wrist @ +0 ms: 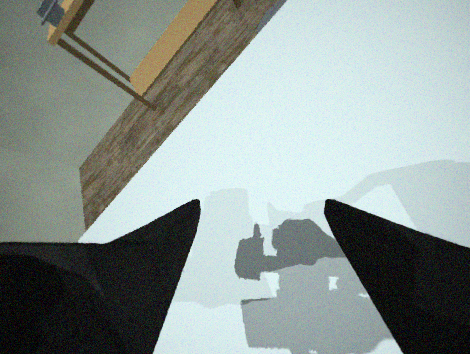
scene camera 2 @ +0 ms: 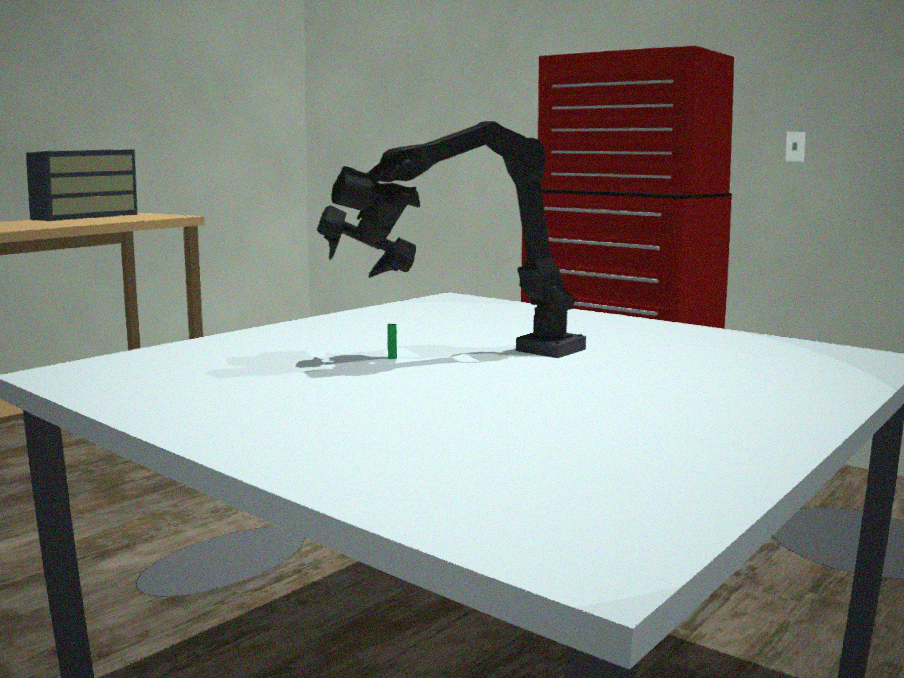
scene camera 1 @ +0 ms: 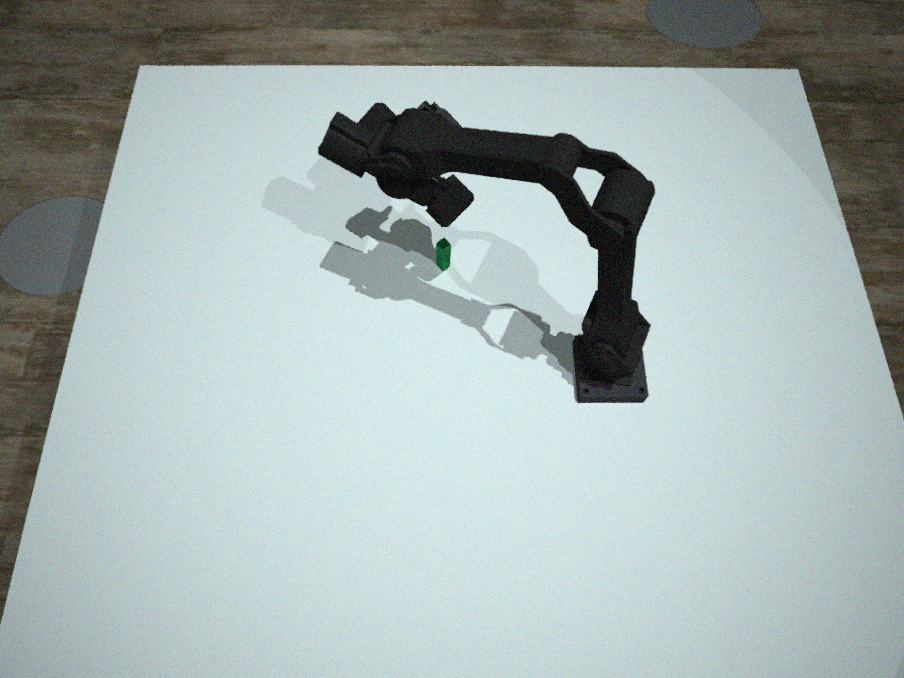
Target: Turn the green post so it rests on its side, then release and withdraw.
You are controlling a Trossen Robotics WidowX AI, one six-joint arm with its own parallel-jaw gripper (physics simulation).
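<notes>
The green post (scene camera 1: 443,255) (scene camera 2: 392,341) stands upright on the white table (scene camera 1: 365,510) (scene camera 2: 511,452) (wrist: 350,90), at the edge of the arm's shadow. It does not show in the wrist view. My gripper (scene camera 2: 350,267) (wrist: 261,205) is open and empty, its fingers wide apart. It hangs above the table, clearly higher than the post, and tilts downward. In the first scene view the arm's wrist hides the fingertips in part.
The arm's base (scene camera 1: 611,386) (scene camera 2: 551,344) is fixed to the table, right of the post. A red tool cabinet (scene camera 2: 635,124) stands beyond the table. A wooden workbench (scene camera 2: 167,221) with a small drawer unit (scene camera 2: 91,183) stands at the left. The table's far edge crosses the wrist view.
</notes>
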